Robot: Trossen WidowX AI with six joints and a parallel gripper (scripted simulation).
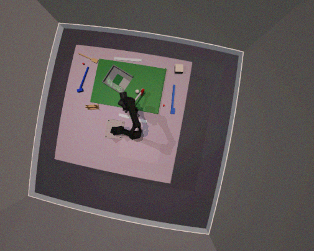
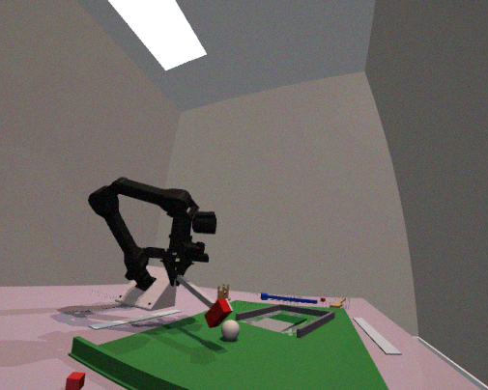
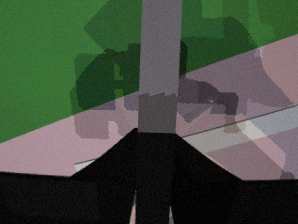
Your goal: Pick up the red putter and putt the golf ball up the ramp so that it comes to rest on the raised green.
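Now: the red putter 90 mm ahead of my gripper tip and 20 mm to the right of it. Also, from my gripper tip: beige cube 540 mm ahead, 340 mm to the right, 80 mm below; then white golf ball 190 mm ahead, 80 mm below; then green mat 230 mm ahead, 120 mm to the left, 100 mm below.
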